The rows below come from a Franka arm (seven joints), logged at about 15 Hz.
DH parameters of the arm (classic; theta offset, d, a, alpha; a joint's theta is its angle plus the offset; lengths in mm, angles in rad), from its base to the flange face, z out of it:
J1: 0 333 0 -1.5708
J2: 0 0 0 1.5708
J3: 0 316 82.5 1.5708
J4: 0 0 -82.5 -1.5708
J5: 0 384 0 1.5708
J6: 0 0 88 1.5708
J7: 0 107 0 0
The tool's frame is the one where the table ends.
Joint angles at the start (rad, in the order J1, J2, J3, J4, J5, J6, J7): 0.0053 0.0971 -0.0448 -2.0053 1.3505 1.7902 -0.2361
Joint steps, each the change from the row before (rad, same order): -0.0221 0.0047 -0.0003 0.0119 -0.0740 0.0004 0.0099; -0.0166 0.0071 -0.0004 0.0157 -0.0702 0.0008 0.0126; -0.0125 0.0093 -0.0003 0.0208 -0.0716 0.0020 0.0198; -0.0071 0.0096 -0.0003 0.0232 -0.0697 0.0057 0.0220; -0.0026 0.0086 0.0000 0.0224 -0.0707 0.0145 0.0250; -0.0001 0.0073 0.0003 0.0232 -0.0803 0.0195 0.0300; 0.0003 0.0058 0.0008 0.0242 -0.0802 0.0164 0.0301
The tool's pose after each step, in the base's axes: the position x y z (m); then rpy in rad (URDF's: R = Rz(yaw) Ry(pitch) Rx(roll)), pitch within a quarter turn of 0, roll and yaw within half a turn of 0. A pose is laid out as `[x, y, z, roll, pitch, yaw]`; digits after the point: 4 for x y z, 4 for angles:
[0.5740, 0.0468, 0.4417, -1.9487, 0.2386, -0.2056]
[0.5757, 0.0350, 0.4399, -2.0115, 0.2331, -0.2078]
[0.5784, 0.0249, 0.4391, -2.0771, 0.2308, -0.2111]
[0.5819, 0.0171, 0.4395, -2.1432, 0.2262, -0.2155]
[0.5859, 0.0108, 0.4405, -2.2138, 0.2175, -0.2255]
[0.5901, 0.0050, 0.4425, -2.2945, 0.2036, -0.2384]
[0.5943, -0.0003, 0.4464, -2.3729, 0.1858, -0.2490]

